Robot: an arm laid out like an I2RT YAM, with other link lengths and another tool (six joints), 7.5 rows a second.
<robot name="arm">
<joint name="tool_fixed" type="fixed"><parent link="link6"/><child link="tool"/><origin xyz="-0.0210 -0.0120 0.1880" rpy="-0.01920 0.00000 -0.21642"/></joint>
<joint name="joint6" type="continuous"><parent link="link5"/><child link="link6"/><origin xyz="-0.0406 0.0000 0.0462" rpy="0.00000 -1.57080 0.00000"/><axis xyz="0 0 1"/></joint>
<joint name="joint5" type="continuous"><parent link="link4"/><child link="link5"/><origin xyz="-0.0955 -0.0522 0.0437" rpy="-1.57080 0.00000 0.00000"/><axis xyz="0 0 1"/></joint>
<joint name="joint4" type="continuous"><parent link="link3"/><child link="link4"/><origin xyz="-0.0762 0.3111 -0.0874" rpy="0.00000 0.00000 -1.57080"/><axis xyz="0 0 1"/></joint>
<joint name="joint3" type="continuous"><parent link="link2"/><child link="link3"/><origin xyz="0.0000 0.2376 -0.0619" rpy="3.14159 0.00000 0.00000"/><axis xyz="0 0 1"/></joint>
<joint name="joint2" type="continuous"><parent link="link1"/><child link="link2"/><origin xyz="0.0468 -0.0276 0.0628" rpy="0.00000 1.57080 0.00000"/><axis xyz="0 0 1"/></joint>
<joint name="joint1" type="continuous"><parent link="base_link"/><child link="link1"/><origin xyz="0.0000 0.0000 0.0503" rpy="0.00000 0.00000 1.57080"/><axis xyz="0 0 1"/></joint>
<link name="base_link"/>
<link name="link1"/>
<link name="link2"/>
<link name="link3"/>
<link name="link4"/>
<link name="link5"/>
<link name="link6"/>
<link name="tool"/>
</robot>
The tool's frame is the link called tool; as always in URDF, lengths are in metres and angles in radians. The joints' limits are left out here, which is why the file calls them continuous.
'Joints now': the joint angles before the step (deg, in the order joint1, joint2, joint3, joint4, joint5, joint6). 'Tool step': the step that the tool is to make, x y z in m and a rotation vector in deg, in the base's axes. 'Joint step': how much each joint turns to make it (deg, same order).
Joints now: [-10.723, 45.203, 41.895, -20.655, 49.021, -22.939]
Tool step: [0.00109, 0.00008, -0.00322, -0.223, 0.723, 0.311]
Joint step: [-0.058, 0.049, -0.414, 0.338, -0.193, -0.721]
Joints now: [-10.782, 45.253, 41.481, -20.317, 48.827, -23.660]
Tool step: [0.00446, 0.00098, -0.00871, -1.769, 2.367, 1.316]
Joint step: [-0.028, -0.237, -2.208, 2.859, -0.357, -3.840]
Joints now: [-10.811, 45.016, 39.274, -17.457, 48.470, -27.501]
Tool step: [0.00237, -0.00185, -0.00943, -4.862, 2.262, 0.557]
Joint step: [0.001, -1.075, -5.705, 9.170, 1.341, -7.731]
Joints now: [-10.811, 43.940, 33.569, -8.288, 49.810, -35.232]
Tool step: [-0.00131, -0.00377, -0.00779, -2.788, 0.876, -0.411]
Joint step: [-0.387, -0.394, -3.872, 6.480, 0.880, -4.329]
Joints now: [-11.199, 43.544, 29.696, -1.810, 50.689, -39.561]
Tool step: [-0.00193, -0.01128, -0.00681, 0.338, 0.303, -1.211]
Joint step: [-1.766, 1.267, -0.165, 0.939, -0.607, 0.164]
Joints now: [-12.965, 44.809, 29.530, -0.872, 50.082, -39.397]
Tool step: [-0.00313, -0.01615, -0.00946, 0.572, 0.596, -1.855]
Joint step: [-2.429, 2.142, 0.187, 0.969, -0.667, 0.351]
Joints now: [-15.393, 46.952, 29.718, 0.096, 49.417, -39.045]
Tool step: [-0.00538, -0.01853, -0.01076, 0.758, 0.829, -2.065]
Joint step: [-2.854, 2.164, 0.269, 0.628, -0.899, 0.338]
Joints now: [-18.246, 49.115, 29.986, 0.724, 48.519, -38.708]
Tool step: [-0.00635, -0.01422, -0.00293, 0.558, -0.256, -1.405]
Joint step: [-2.418, 0.626, 0.157, 0.239, -1.155, 0.385]
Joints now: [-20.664, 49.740, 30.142, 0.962, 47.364, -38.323]
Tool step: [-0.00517, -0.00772, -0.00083, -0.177, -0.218, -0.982]
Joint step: [-1.273, 0.047, -0.433, 0.935, -0.249, -0.255]
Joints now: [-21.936, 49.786, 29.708, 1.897, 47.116, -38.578]
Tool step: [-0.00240, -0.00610, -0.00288, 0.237, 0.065, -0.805]
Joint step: [-0.886, 0.815, 0.176, 0.319, -0.139, 0.233]
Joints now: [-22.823, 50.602, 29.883, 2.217, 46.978, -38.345]
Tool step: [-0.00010, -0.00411, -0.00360, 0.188, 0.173, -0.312]
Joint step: [-0.598, 0.911, 0.074, 0.595, -0.304, 0.012]
